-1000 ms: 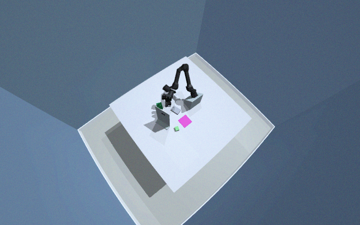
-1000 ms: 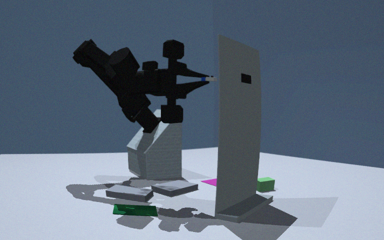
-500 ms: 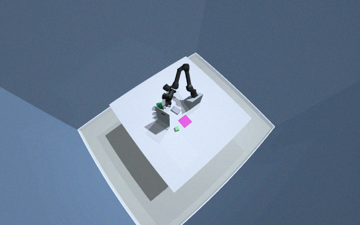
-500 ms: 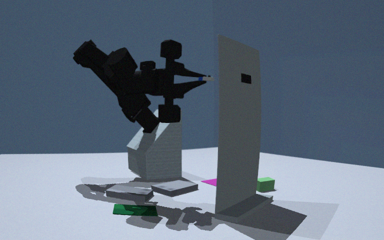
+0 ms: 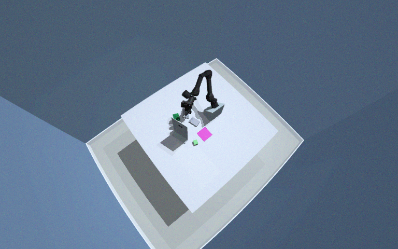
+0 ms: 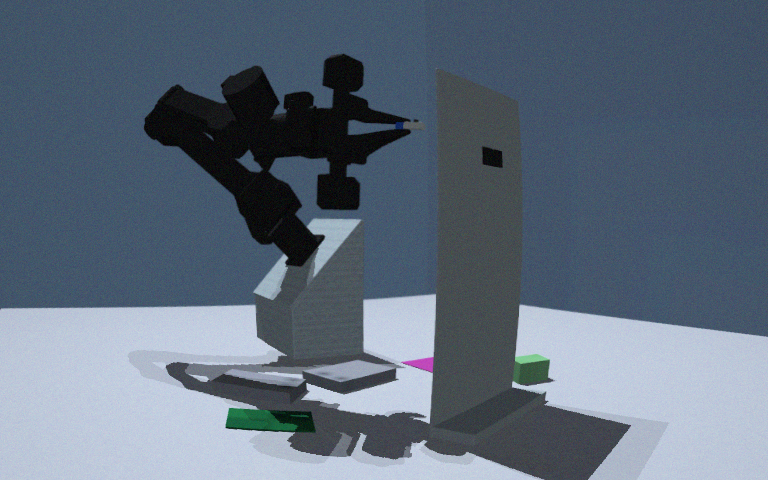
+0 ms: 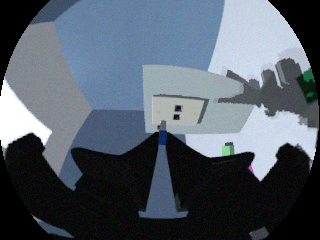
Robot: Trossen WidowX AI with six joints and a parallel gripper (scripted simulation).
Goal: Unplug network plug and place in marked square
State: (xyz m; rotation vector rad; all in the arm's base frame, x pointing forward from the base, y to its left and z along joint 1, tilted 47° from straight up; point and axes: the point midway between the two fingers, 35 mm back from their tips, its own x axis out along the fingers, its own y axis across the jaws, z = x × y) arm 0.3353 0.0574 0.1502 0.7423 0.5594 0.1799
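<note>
The magenta marked square lies 31 cm below my gripper tip, 17 cm to the left of it and 11 cm behind it. The rest, counted from my gripper tip: light green cube (30 cm below, 19 cm to the left, 2 cm ahead); grey upright panel (15 cm below, 10 cm ahead, 4 cm to the left); blue network plug (1 cm ahead).
</note>
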